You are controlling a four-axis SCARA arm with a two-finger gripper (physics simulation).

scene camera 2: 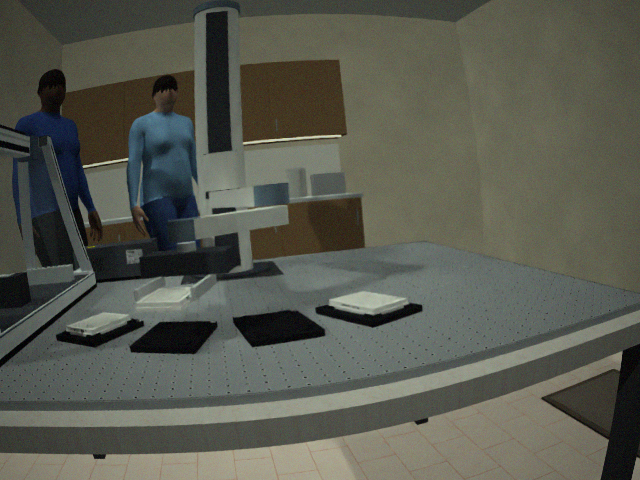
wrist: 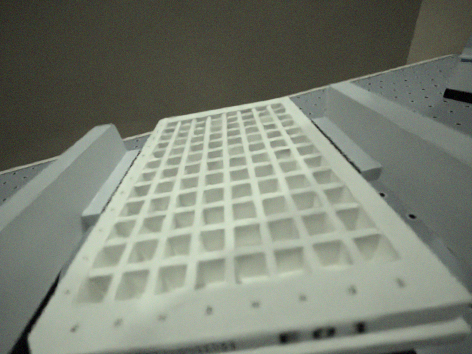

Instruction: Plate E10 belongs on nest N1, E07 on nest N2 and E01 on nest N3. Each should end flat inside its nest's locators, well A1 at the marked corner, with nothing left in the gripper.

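Frame: origin at the arm's base, x back, y right, z up, level; metres.
Where they show: gripper, fingertip midpoint: (scene camera 2: pixel 163 295) (wrist: pixel 222 124); arm's base at its link origin: (scene camera 2: pixel 230 276).
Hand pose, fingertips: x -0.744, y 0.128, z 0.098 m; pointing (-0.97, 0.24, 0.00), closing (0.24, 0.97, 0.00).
Note:
Each offset is from my fingertips to the top centre of the thing. "spot": to the spot under its first point.
My gripper (scene camera 2: pixel 172 295) (wrist: pixel 222 124) is shut on a white well plate @[dx +0.023, dy -0.006, dz -0.004 m] (scene camera 2: pixel 161 298) (wrist: pixel 227 200), its pale fingers along the two long sides. The plate's front label, a little blurred, reads E01 in the wrist view. The plate is held level above the table, behind the row of black nests. One white plate @[dx +0.099, dy +0.164, dz -0.059 m] (scene camera 2: pixel 99 323) sits on the far-left nest @[dx +0.099, dy +0.164, dz -0.067 m] (scene camera 2: pixel 86 340). Another white plate @[dx +0.061, dy -0.358, dz -0.059 m] (scene camera 2: pixel 368 301) sits on the far-right nest @[dx +0.061, dy -0.358, dz -0.068 m] (scene camera 2: pixel 373 319). Two black nests @[spot: dx +0.002, dy -0.006, dz -0.073 m] (scene camera 2: pixel 174 336) @[spot: dx +0.001, dy -0.188, dz -0.073 m] (scene camera 2: pixel 279 327) between them are bare. Nest names, marked corners and the seated plates' labels cannot be read.
The arm's white column (scene camera 2: pixel 219 170) stands at the back, with a long dark box (scene camera 2: pixel 186 261) and a dark grey case @[spot: dx +0.779, dy +0.251, dz -0.011 m] (scene camera 2: pixel 117 258) near it. A framed clear enclosure (scene camera 2: pixel 64 201) stands at the left edge. Two people stand behind the table.

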